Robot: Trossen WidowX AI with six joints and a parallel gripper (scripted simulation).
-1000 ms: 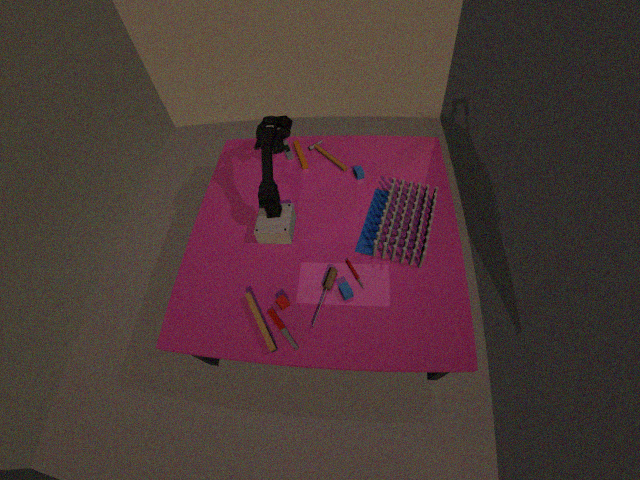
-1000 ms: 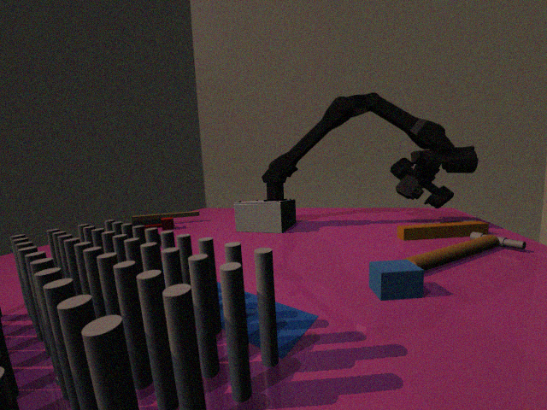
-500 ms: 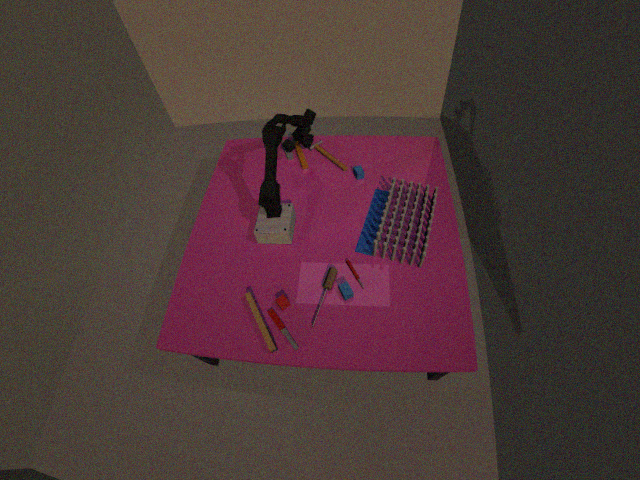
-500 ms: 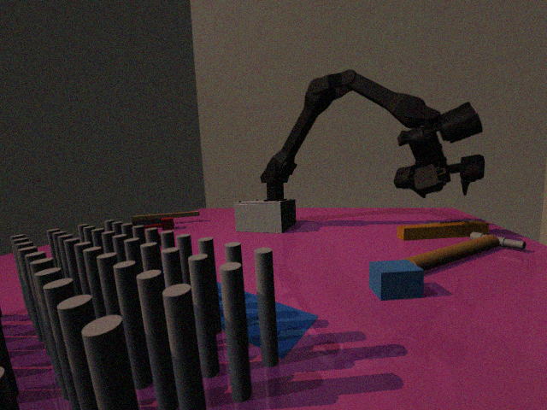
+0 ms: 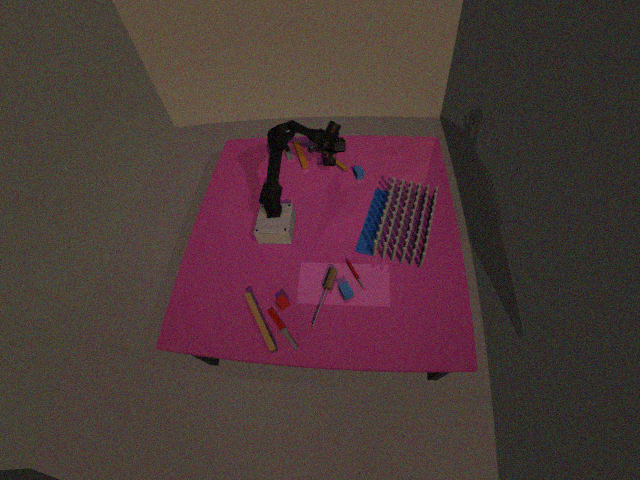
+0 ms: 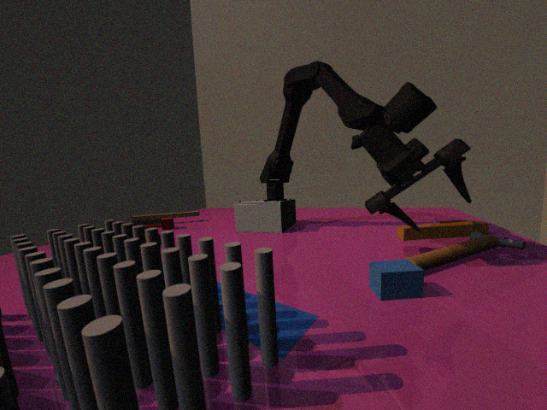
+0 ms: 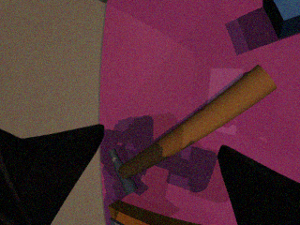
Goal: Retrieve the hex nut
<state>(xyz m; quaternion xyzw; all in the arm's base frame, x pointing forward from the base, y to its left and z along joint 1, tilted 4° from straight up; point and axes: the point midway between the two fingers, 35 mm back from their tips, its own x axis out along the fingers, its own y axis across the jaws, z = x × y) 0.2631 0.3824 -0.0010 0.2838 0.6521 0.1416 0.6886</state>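
My gripper tip is 800 mm to the left of the hook tool, 70 mm above it and 40 mm past it. The rest, counted from my gripper tip: orange bar (200 mm behind, 70 mm below, 60 mm to the left); red screwdriver (700 mm to the right, 100 mm ahead, 80 mm below); blue taped strip (390 mm to the right, 190 mm ahead, 90 mm below).
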